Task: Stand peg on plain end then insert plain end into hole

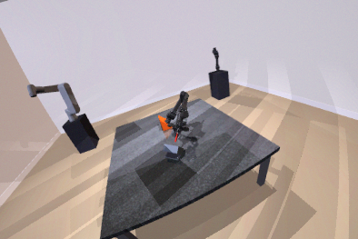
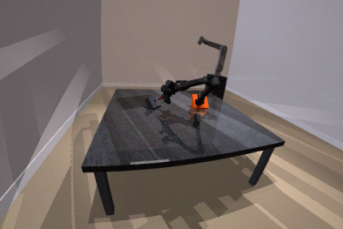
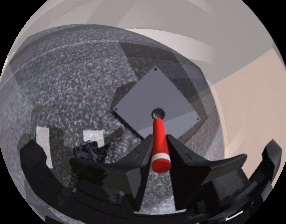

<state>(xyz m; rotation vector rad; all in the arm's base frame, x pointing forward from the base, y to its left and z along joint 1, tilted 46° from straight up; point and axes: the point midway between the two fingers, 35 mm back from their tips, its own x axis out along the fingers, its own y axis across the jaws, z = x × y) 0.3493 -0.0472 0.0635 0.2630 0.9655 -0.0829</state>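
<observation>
The sloped panel is 70 mm below my gripper tip, 60 mm to the right of it and 60 mm ahead of it. From my gripper tip the other things lie so: red peg (10 mm to the left, 10 mm behind, 10 mm above).
</observation>
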